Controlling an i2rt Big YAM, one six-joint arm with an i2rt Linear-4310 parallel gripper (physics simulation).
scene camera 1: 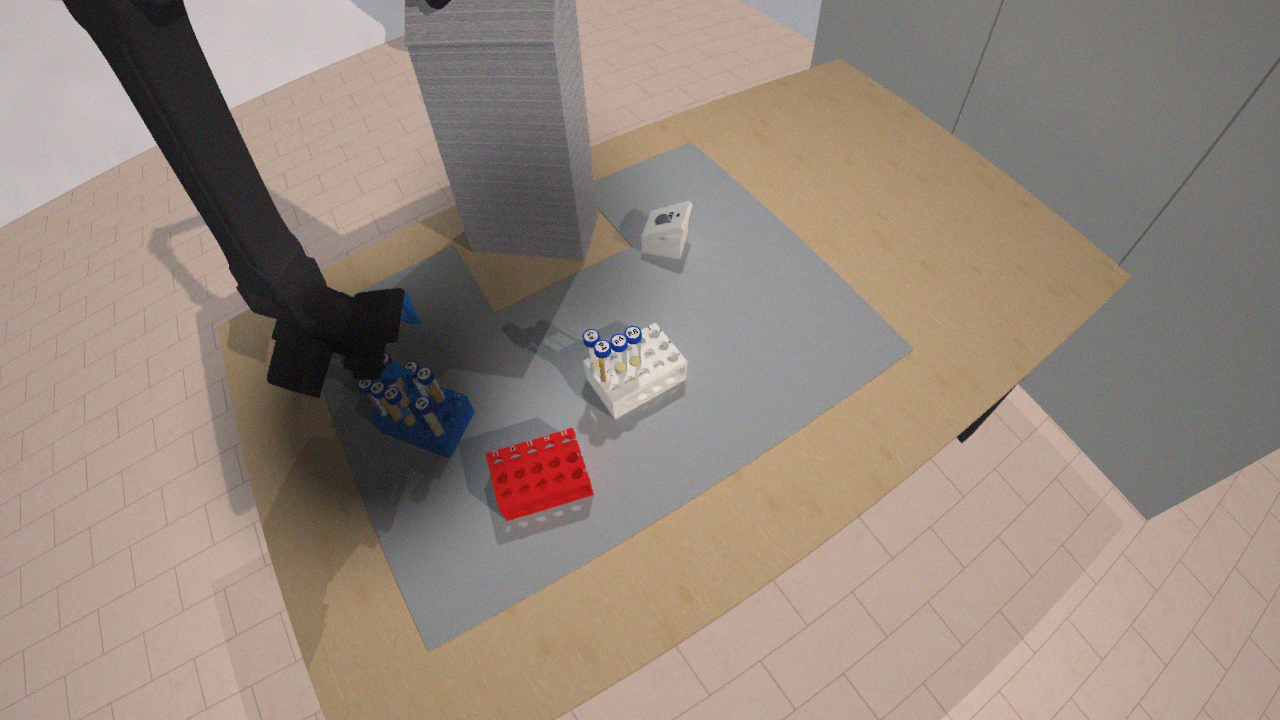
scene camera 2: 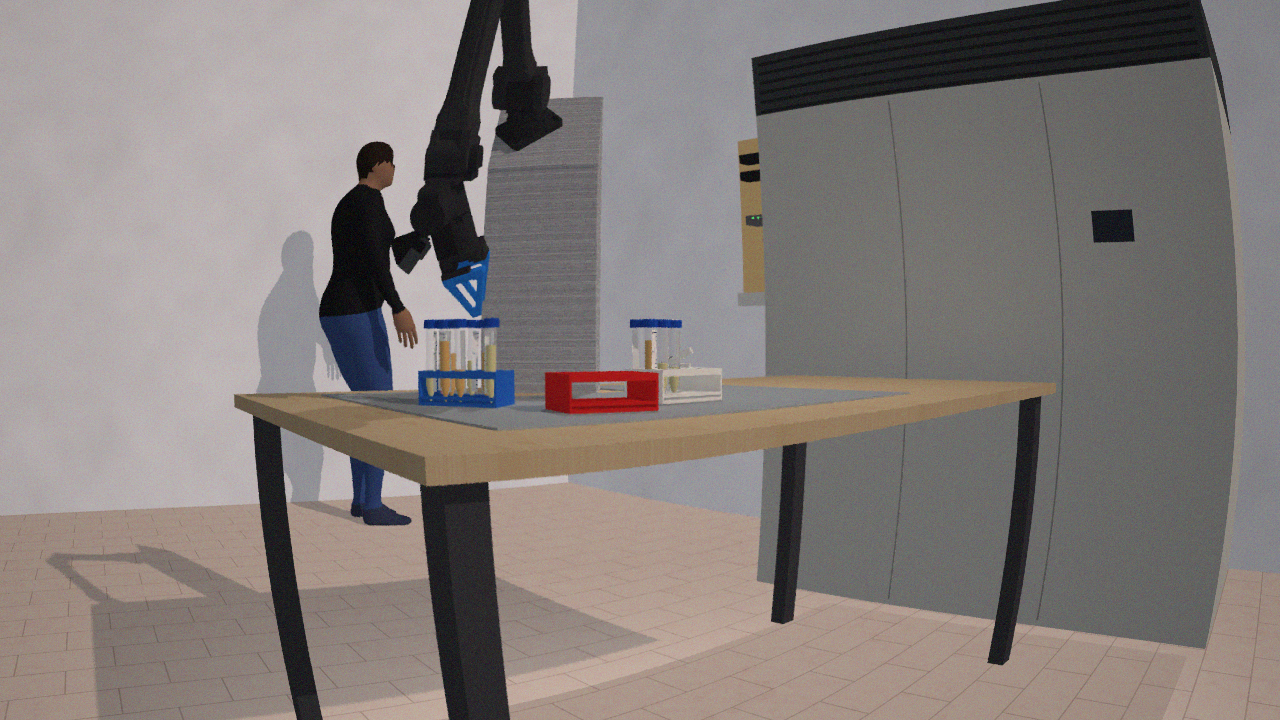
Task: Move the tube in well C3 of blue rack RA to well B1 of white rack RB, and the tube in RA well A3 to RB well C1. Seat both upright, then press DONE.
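Frame: origin at the arm's base, x ahead, y left, z up, level; centimetres.
Seen in the pictures: gripper, fingertip midpoint: [scene camera 1: 414, 348] [scene camera 2: 478, 308]; arm's base, origin of the base link: [scene camera 2: 528, 129].
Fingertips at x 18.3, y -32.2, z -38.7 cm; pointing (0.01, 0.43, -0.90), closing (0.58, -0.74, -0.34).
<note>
Pixels of each thing's middle, then the offset from my fingertips to it. Level surfaces: height alone.
- blue rack RA, body centre: [scene camera 2: 466, 387] [scene camera 1: 422, 414] dx +1.4, dy -4.3, dz -11.7 cm
- white rack RB, body centre: [scene camera 1: 635, 370] [scene camera 2: 673, 384] dx +20.7, dy +22.6, dz -11.7 cm
- white box with a dark marking, body centre: [scene camera 1: 667, 226] [scene camera 2: 672, 368] dx +5.8, dy +48.0, dz -10.2 cm
- empty red rack, body centre: [scene camera 2: 600, 391] [scene camera 1: 539, 474] dx +21.9, dy +1.1, dz -11.7 cm
- grey mat, its level: dz -14.2 cm
My gripper [scene camera 1: 399, 333] [scene camera 2: 476, 312] is open and empty. It points down just above the tube caps at the back of the blue rack RA [scene camera 1: 458, 419] [scene camera 2: 503, 389]. In scene camera 1 the black gripper body hides one finger and part of this rack. Several blue-capped tubes [scene camera 1: 422, 404] [scene camera 2: 490, 342] stand in RA; I cannot tell which are in C3 and A3. The white rack RB [scene camera 1: 659, 387] [scene camera 2: 702, 371] stands on the mat, with several blue-capped tubes [scene camera 1: 633, 334] [scene camera 2: 648, 324] grouped at one end. A white box with a dark marking [scene camera 1: 664, 243] stands at the back; its label is unreadable.
An empty red rack [scene camera 1: 547, 507] [scene camera 2: 556, 394] stands in front, between the blue and white racks. A grey pillar [scene camera 1: 514, 143] [scene camera 2: 543, 241] rises behind the grey mat [scene camera 1: 742, 358]. A person [scene camera 2: 362, 241] stands behind the wooden table [scene camera 1: 939, 197] [scene camera 2: 572, 452]. A grey cabinet [scene camera 2: 975, 358] stands at right.
</note>
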